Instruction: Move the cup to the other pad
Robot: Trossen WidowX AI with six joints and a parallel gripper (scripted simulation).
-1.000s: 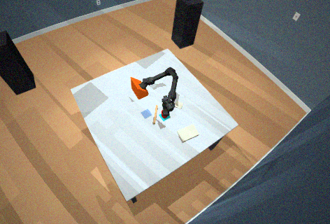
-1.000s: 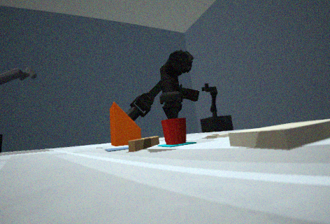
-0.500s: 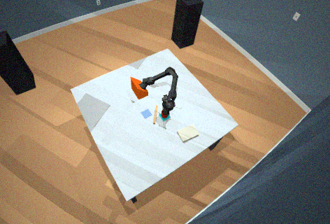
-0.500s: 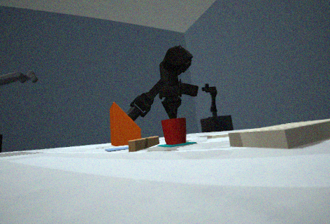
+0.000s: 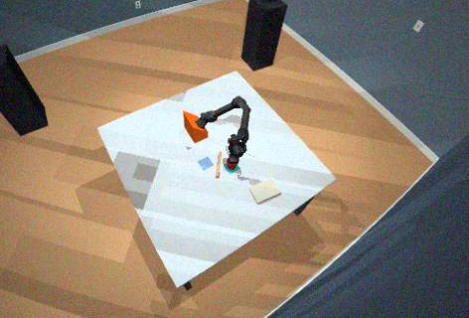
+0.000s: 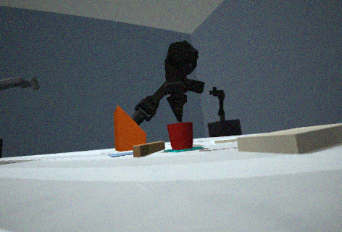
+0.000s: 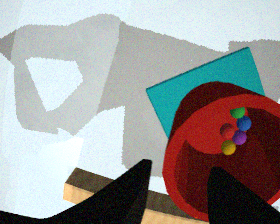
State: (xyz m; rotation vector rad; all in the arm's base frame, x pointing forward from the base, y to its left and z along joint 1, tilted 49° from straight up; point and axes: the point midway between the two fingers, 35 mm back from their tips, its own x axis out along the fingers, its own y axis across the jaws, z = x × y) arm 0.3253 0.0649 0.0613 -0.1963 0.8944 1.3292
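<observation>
Now: gripper tip 3 cm short of the red cup, 2 cm to the left of it and 4 cm above it. The rest, counted from my gripper tip: cyan pad (3 cm ahead, 1 cm to the right, 9 cm below); then wooden stick (3 cm behind, 9 cm to the right, 8 cm below).
</observation>
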